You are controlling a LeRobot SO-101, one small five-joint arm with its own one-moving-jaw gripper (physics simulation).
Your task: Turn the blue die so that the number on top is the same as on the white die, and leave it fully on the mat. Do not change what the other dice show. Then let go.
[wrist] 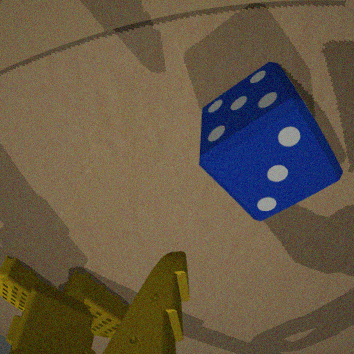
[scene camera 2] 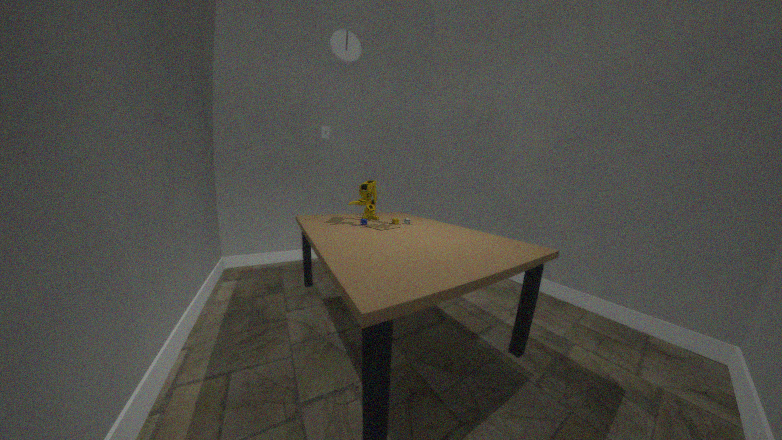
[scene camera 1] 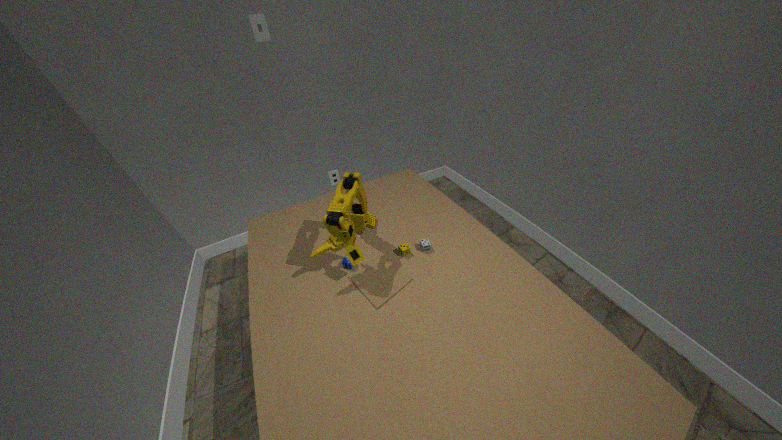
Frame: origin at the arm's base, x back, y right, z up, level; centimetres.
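Seen in the pictures: hand, its tool point: (wrist: 186, 269) (scene camera 2: 366, 215); arm's base, origin of its link: (wrist: 54, 281) (scene camera 2: 371, 219) (scene camera 1: 364, 227).
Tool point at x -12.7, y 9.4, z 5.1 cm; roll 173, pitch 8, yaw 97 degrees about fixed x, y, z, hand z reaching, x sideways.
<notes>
Offsets run from my tool point to a thing's middle. "spot": to the spot under its first point. Level surfaces: height alone.
The blue die @(dy +2.1, dx -1.4, dz -3.6 cm) (scene camera 1: 347, 263) (scene camera 2: 363, 222) (wrist: 272, 160) rests on the surface beside the open jaws. In the wrist view its brighter face shows three white pips and a darker face shows five; I cannot tell for certain which is on top. The white die @(dy -23.3, dx -7.4, dz -3.6 cm) (scene camera 1: 425, 245) (scene camera 2: 406, 221) has several dark pips, too small to count. My gripper (scene camera 1: 334, 259) is fully open; the wrist view shows one notched jaw, lower left of the blue die and apart from it. Thin dark lines mark the mat's edge @(spot: dy +0.4, dx -19.3, dz -4.8 cm) (scene camera 1: 377, 308). The blue die lies behind their left end; its footing is unclear.
A yellow die @(dy -16.2, dx -5.5, dz -3.6 cm) (scene camera 1: 403, 249) (scene camera 2: 394, 221) stands just left of the white die. My yellow arm stands behind the dice and casts shadows around the blue die. All stand toward the far end of a long wooden table @(dz -5.0 cm) (scene camera 1: 464, 355) (scene camera 2: 426, 262). Walls lie beyond it.
</notes>
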